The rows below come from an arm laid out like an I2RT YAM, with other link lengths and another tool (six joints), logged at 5 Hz.
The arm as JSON. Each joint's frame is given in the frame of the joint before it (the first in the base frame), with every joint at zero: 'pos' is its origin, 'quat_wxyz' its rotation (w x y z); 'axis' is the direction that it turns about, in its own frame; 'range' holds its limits. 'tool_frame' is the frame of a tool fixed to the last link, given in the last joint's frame.
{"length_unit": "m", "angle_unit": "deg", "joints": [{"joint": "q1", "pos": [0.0, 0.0, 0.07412], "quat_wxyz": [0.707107, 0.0, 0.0, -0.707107], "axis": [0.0, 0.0, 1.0], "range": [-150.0, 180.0]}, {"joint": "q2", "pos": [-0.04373, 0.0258, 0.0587], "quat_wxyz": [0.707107, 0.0, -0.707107, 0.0], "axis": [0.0, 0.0, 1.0], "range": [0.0, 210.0]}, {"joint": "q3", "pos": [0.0, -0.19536, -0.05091], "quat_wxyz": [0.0, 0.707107, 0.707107, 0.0], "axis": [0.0, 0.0, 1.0], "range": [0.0, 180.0]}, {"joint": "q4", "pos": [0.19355, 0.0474, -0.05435], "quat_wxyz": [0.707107, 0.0, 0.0, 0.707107], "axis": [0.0, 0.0, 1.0], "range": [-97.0, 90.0]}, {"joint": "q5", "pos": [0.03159, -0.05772, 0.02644], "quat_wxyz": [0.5, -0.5, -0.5, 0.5], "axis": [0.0, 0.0, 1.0], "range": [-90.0, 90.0]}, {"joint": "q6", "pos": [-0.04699, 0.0, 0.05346], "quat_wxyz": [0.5, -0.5, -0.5, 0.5], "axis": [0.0, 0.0, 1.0], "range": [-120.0, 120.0]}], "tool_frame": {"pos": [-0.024, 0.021, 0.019], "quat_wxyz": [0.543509, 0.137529, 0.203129, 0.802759]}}
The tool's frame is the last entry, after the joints.
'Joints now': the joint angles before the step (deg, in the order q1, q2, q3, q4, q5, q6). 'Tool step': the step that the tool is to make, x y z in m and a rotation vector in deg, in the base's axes. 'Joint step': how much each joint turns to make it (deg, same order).
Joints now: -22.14, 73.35, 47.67, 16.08, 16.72, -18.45
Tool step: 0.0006, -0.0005, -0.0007, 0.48, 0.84, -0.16
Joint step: -0.01, 0.27, 0.59, -1.32, 0.13, 0.16
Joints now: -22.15, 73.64, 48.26, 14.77, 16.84, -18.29
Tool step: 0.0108, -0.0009, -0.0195, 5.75, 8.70, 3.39
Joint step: -0.06, 4.11, 3.76, -10.15, -3.87, 1.05
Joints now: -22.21, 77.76, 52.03, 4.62, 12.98, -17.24
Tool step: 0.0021, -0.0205, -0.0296, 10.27, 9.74, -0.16
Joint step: -4.51, 6.63, 5.03, -11.99, -6.30, 2.71
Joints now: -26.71, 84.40, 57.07, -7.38, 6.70, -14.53
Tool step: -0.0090, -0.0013, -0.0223, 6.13, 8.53, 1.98
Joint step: -2.01, 1.69, 0.29, -8.89, -3.99, -1.43
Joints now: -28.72, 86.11, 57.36, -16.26, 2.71, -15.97
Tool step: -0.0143, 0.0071, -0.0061, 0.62, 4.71, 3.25
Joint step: -0.91, -3.27, -2.94, -4.61, -1.54, -4.24
